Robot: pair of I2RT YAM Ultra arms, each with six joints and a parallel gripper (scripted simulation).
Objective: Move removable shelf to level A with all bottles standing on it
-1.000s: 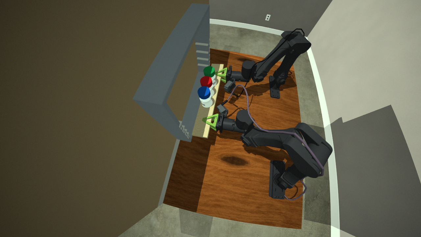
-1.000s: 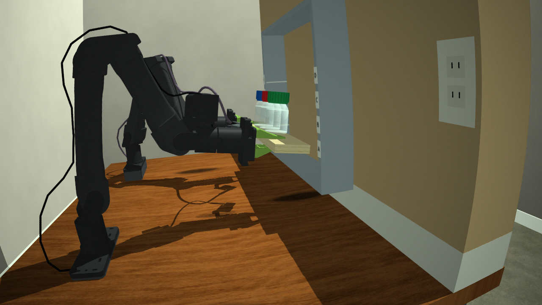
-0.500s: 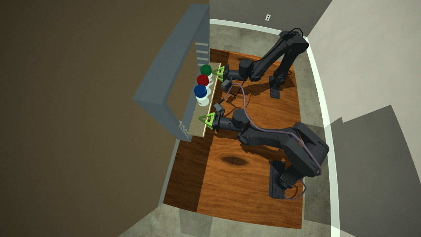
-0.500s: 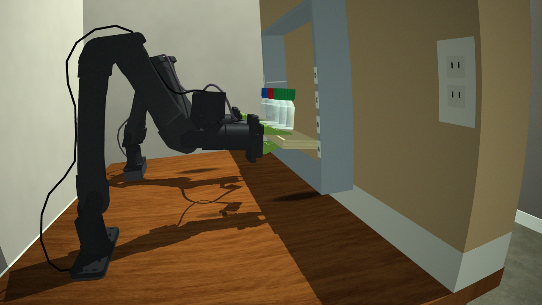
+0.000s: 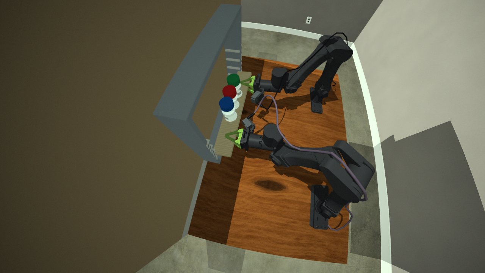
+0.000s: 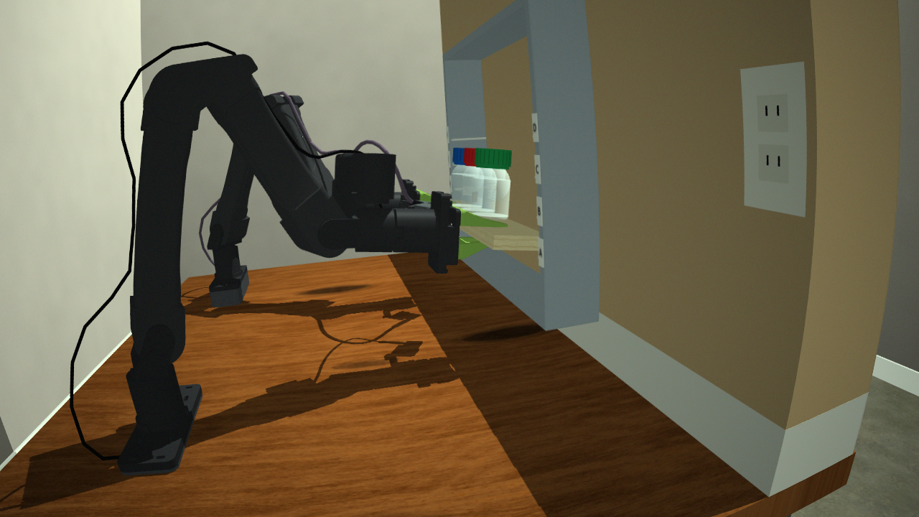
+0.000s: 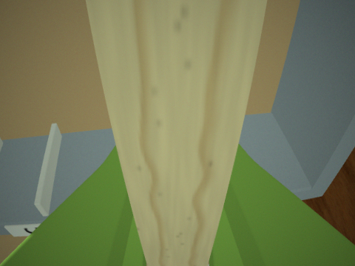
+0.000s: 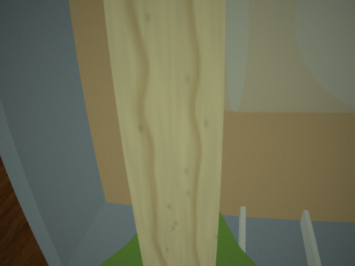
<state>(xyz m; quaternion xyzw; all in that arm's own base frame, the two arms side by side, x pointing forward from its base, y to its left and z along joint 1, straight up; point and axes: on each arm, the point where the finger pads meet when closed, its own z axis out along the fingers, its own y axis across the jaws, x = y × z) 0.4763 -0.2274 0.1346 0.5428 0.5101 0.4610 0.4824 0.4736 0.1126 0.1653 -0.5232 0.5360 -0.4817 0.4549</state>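
Right now the green-capped bottle is 2 cm ahead of my right hand, 8 cm to the left of it and 6 cm above it. Round my right hand: red-capped bottle 2 cm ahead, 14 cm to the left, 6 cm above; wooden shelf 1 cm ahead, 15 cm to the left; grey wall rack 7 cm ahead, 15 cm to the left, 10 cm above.
Now: left hand 9 cm to the left of the blue-capped bottle, 6 cm below it and 1 cm short of it. From my left hand the other things lie so: red-capped bottle (15 cm to the right, 6 cm above, 1 cm ahead); wooden shelf (15 cm to the right); grey wall rack (15 cm to the right, 10 cm above, 6 cm ahead).
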